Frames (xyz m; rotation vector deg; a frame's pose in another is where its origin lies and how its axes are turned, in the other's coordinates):
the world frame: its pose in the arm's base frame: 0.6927 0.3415 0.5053 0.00 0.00 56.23
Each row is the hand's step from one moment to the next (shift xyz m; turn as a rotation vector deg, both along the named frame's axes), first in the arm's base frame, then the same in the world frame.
Working: the arm's base frame: its pose in the world frame: -0.6689 0.3860 -0.5053 0.00 0.00 -56.23

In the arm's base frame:
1: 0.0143 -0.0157 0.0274 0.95 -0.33 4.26
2: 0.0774 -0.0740 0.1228 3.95 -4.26 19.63
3: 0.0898 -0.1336 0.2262 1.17 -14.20 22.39
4: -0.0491 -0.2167 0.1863 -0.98 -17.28 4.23
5: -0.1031 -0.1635 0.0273 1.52 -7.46 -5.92
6: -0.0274 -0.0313 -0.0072 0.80 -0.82 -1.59
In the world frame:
1: -0.0051 -0.0206 0.0274 0.25 -0.97 4.26
2: -0.0185 -0.1055 0.1228 -1.35 -5.65 19.63
3: -0.0611 -0.1489 0.2262 -11.15 -8.87 22.39
4: -0.2074 -0.0796 0.1863 -14.91 -8.79 4.23
5: -0.1932 -0.0052 0.0273 -5.36 -5.41 -5.92
6: -0.0412 0.0054 -0.0072 -0.24 -1.12 -1.59

